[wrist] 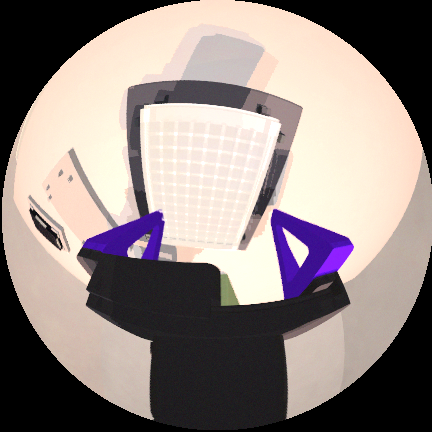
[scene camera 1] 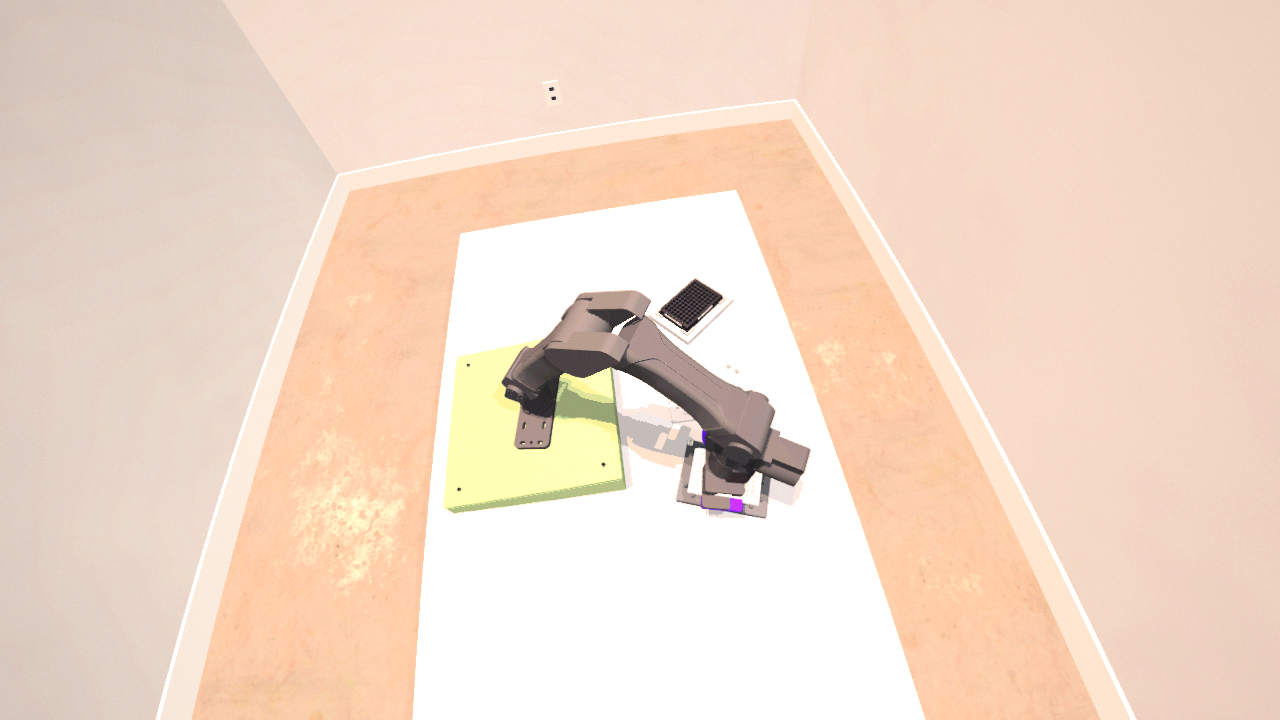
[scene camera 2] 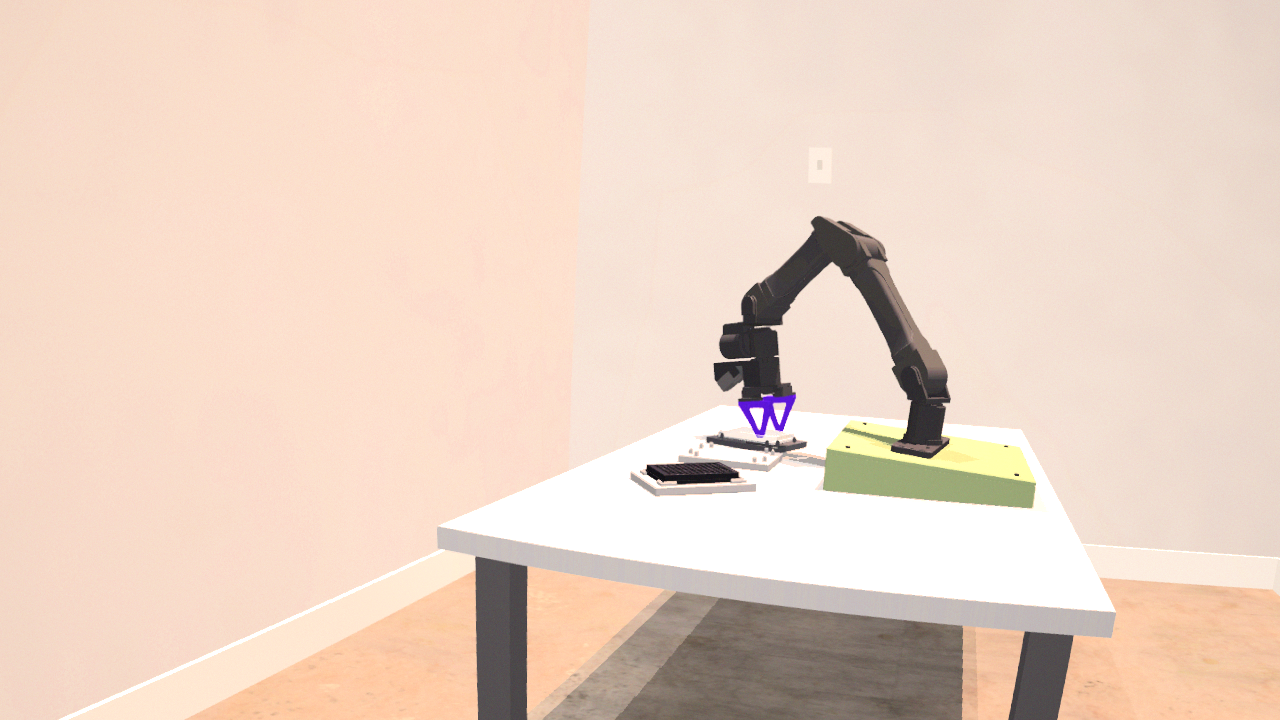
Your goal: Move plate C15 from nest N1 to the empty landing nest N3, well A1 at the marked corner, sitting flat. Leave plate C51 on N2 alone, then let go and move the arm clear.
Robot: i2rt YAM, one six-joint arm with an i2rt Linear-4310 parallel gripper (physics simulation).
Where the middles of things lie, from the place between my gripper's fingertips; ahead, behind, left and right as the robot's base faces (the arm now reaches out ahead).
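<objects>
Pale plate (scene camera 1: 695,485): my hand 20 mm short of it, 10 mm to the right of it. Black gridded tray (scene camera 1: 689,306), from my hand: 30 mm behind, 420 mm to the left. Nearest to my hand of the things named here, going by their middles: the plate.
</objects>
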